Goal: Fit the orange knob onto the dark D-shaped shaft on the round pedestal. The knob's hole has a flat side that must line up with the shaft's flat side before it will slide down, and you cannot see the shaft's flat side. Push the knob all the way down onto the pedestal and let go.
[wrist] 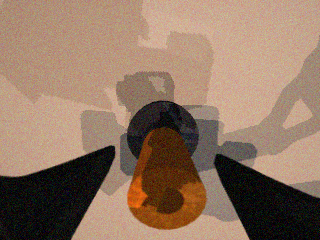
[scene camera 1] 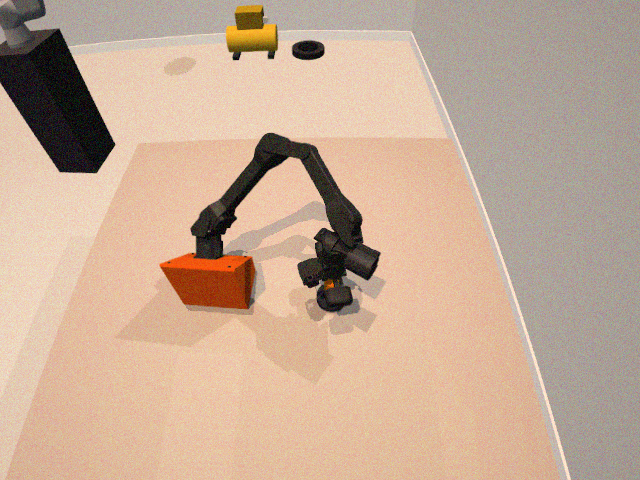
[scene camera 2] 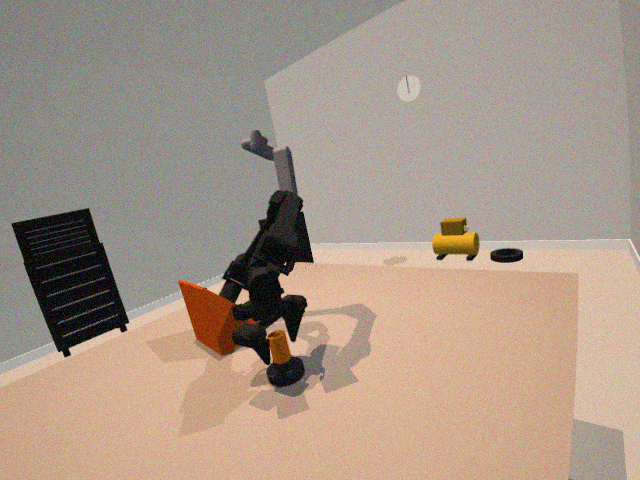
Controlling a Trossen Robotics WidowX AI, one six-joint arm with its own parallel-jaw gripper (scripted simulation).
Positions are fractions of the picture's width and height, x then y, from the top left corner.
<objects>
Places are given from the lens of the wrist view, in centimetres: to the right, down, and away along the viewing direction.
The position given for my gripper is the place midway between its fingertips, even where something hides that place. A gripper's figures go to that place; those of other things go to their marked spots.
my gripper (wrist: 0.52, 0.64): 0, 3, 10
orange knob (wrist: 0.52, 0.79): 0, 4, 8
dark round pedestal (wrist: 0.50, 0.48): 0, -1, 13
The marked spots on the dark round pedestal and the orange knob are 8 cm apart.
</objects>
